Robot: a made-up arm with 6 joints.
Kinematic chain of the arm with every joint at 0, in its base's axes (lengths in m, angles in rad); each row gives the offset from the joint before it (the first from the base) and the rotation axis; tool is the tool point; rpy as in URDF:
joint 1: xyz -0.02 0 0.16 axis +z
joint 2: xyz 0.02 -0.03 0 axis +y
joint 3: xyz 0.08 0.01 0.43 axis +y
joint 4: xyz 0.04 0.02 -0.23 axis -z
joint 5: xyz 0 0 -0.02 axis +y
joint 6: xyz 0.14 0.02 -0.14 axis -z
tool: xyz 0.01 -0.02 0.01 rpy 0 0 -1.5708
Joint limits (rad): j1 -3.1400..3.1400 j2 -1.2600..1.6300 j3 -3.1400..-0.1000 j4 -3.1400..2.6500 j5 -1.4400..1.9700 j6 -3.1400..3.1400
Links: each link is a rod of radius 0.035 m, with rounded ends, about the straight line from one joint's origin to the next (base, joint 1, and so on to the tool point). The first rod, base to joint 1, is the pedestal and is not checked.
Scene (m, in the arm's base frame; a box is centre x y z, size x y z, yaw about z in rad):
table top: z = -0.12
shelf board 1: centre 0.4 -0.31 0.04 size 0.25 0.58 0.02 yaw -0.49
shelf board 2: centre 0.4 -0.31 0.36 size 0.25 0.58 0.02 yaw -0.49
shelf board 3: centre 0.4 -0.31 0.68 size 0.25 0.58 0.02 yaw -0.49
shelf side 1: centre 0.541 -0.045 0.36 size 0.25 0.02 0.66 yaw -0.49
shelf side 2: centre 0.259 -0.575 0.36 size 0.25 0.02 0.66 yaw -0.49
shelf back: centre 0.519 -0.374 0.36 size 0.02 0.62 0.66 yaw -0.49
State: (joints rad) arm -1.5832 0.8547 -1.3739 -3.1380 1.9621 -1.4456
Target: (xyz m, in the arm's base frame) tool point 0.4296 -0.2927 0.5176
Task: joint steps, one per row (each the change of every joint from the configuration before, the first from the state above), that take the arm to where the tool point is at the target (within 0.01 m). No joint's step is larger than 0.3 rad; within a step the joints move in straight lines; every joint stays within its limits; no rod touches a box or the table.
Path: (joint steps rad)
1: 0.0517 -0.2612 0.1438 0.0700 0.0026 0.0497
2: 0.0517 -0.2612 0.1437 0.0699 0.0027 0.0497
3: 0.0517 -0.2612 0.1438 0.0700 0.0026 0.0498
4: 0.2963 -0.2121 0.2045 -0.0594 -0.0054 -0.0447
5: 0.2963 -0.2121 0.2045 -0.0593 -0.0054 -0.0446
6: 0.2962 -0.2121 0.2045 -0.0594 -0.0054 -0.0447
7: 0.0043 0.2103 -0.1926 -0.0113 0.0054 0.0038
8: 0.0043 0.2103 -0.1926 -0.0112 0.0054 0.0037
9: 0.0042 0.2103 -0.1926 -0.0113 0.0054 0.0037

